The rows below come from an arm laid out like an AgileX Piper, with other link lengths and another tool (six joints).
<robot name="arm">
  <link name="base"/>
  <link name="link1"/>
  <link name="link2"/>
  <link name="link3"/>
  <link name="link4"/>
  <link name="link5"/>
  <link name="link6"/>
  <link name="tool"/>
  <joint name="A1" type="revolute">
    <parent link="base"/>
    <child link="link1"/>
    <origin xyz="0 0 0.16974" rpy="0 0 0"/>
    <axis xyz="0 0 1"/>
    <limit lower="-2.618" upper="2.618"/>
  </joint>
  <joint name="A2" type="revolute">
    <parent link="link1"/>
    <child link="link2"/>
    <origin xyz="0 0 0" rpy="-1.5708 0 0"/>
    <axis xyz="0 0 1"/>
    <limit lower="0" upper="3.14"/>
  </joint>
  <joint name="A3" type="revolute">
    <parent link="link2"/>
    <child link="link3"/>
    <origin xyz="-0.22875 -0.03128 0" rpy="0 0 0"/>
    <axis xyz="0 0 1"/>
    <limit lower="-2.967" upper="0"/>
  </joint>
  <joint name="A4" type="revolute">
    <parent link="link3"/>
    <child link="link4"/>
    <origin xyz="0.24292 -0.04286 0" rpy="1.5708 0 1.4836"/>
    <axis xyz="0 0 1"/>
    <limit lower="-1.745" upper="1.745"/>
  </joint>
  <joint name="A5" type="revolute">
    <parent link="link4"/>
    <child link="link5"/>
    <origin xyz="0 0 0" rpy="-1.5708 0 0"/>
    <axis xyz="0 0 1"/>
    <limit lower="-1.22" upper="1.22"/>
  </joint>
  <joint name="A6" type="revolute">
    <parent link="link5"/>
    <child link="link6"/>
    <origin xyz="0 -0.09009 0" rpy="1.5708 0 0"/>
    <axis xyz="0 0 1"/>
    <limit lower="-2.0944" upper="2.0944"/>
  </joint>
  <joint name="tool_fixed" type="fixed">
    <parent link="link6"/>
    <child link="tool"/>
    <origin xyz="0.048 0.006 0.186" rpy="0.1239 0 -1.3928"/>
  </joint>
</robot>
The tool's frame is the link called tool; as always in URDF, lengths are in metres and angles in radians.
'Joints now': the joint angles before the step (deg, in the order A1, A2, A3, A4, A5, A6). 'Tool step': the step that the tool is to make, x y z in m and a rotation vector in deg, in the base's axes. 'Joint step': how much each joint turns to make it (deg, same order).
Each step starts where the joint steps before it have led.
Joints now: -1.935, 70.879, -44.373, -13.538, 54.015, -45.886
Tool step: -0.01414, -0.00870, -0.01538, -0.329, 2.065, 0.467
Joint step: -2.341, -0.010, 3.630, -0.031, -2.094, -2.465
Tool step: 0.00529, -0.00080, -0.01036, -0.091, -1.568, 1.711
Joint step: -0.517, -0.001, 2.833, -0.189, -4.753, -1.197
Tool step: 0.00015, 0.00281, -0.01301, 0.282, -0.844, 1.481
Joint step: 0.003, 0.003, 3.358, -0.002, -4.406, -0.599
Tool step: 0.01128, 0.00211, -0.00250, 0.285, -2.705, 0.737
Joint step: -0.002, 0.000, 1.138, 0.002, -3.914, 0.053
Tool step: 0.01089, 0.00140, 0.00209, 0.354, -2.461, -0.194
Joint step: -0.001, -0.002, 0.003, 0.000, -2.386, 0.725
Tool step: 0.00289, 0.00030, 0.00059, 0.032, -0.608, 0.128
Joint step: 0.000, 0.000, 0.022, 0.000, -0.643, 0.001
